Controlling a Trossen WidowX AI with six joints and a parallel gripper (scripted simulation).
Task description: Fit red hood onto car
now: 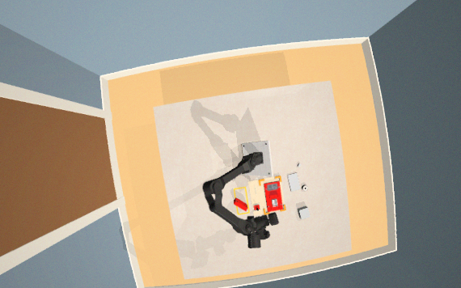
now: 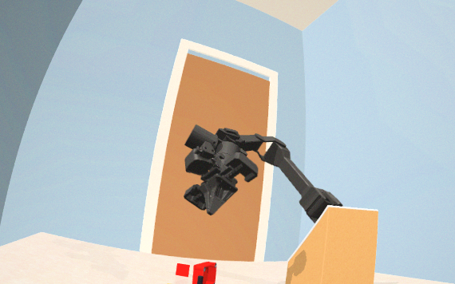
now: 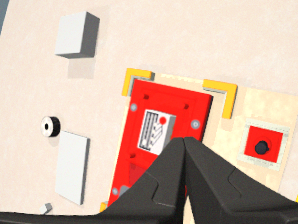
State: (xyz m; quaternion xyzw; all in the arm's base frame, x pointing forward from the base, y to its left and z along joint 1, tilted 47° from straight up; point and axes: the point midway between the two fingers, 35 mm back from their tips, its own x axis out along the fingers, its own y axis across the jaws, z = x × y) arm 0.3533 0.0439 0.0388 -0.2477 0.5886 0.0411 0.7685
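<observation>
My gripper tip is 16 cm above the red hood, 14 cm to the left of it and 4 cm past it. Round my gripper tip: small white wheel: 32 cm to the left, 19 cm below, 11 cm behind; jig: 19 cm below, 7 cm behind, 6 cm to the left.
</observation>
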